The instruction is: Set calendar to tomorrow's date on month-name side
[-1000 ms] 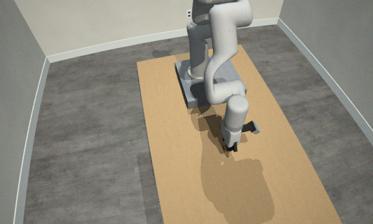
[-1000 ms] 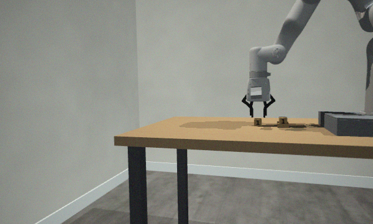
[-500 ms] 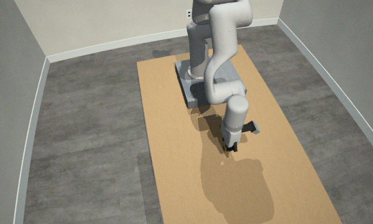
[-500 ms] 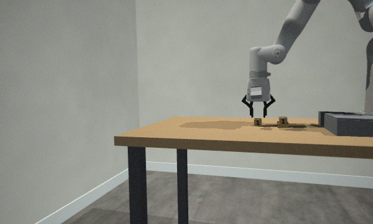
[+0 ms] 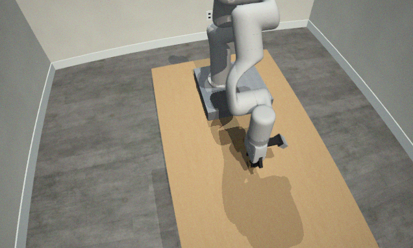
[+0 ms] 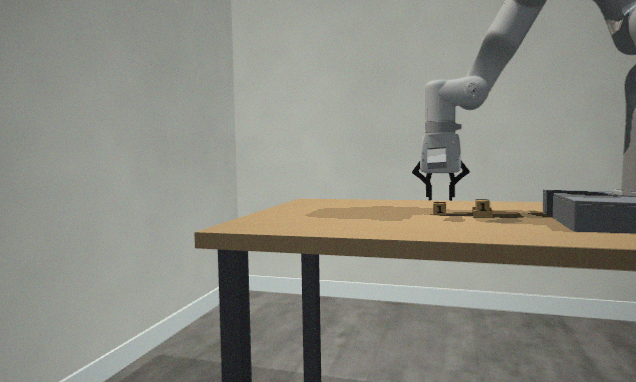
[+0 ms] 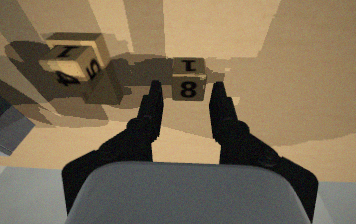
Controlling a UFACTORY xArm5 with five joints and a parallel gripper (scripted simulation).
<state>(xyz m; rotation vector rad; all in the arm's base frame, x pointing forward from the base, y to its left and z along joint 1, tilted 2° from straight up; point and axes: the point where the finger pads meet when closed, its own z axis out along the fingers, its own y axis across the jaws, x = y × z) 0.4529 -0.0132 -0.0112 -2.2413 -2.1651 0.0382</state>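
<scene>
The wooden cube lies 40 mm below my hand. The rest, counted from my hand: wooden tray (100 mm behind, 50 mm below).
</scene>
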